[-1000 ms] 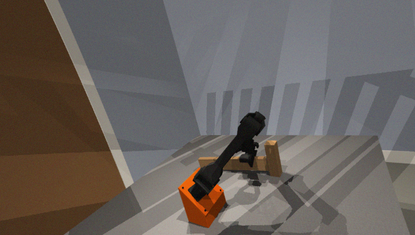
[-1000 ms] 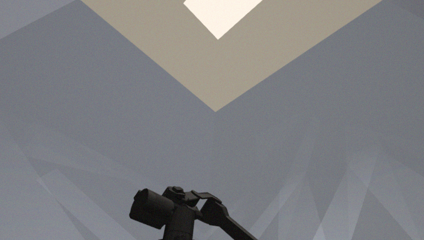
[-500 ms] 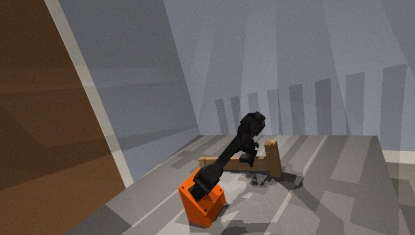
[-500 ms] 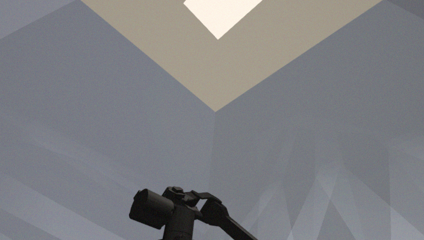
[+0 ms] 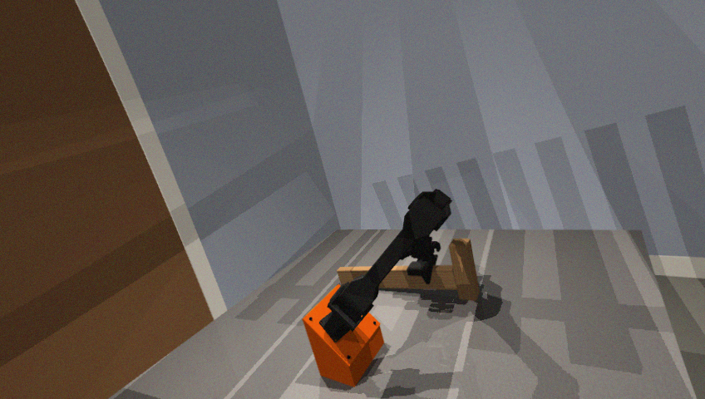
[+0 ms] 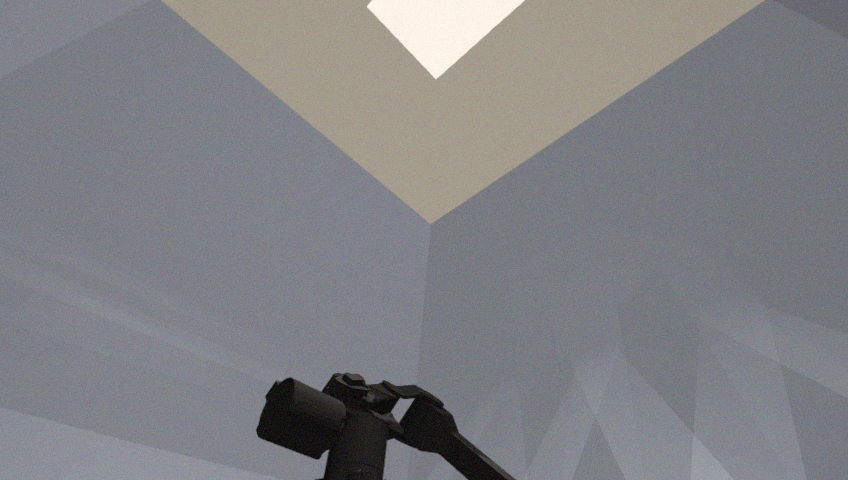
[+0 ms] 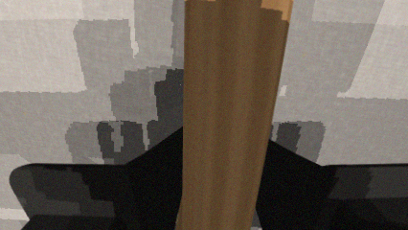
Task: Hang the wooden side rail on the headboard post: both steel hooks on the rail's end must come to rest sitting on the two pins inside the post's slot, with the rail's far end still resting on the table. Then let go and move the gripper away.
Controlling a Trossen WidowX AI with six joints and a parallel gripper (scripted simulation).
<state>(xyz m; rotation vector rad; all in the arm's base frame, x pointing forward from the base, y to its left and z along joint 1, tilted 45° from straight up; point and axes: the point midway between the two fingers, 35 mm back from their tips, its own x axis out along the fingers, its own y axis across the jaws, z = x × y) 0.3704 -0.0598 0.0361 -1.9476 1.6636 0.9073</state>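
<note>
My gripper tip is 20 mm short of the wooden headboard post, 120 mm to the left of it and 40 mm below it.
</note>
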